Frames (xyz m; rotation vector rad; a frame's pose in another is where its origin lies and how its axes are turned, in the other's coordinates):
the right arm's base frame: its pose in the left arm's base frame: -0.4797 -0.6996 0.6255 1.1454 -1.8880 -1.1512
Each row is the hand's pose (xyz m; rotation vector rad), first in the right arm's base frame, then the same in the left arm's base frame.
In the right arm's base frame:
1: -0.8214 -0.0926 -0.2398 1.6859 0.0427 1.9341
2: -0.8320 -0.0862 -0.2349 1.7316 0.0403 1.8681
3: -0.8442 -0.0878 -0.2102 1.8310 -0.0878 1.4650
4: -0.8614 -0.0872 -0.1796 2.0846 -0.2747 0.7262
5: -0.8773 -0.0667 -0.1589 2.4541 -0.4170 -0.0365
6: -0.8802 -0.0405 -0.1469 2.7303 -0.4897 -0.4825
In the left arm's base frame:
1: 0.0954 -0.0611 0.5762 -0.5388 -2.2758 1.6324
2: 0.0934 -0.0483 0.5792 -0.4699 -2.3138 1.6564
3: 0.0783 -0.0290 0.5666 -0.0912 -2.6236 1.5843
4: 0.0595 -0.0025 0.5532 -0.5748 2.4044 -1.2889
5: 0.0416 0.0240 0.5620 -0.9475 1.7103 -1.1428
6: 0.0236 0.0370 0.5807 -0.9964 1.2171 -1.1475

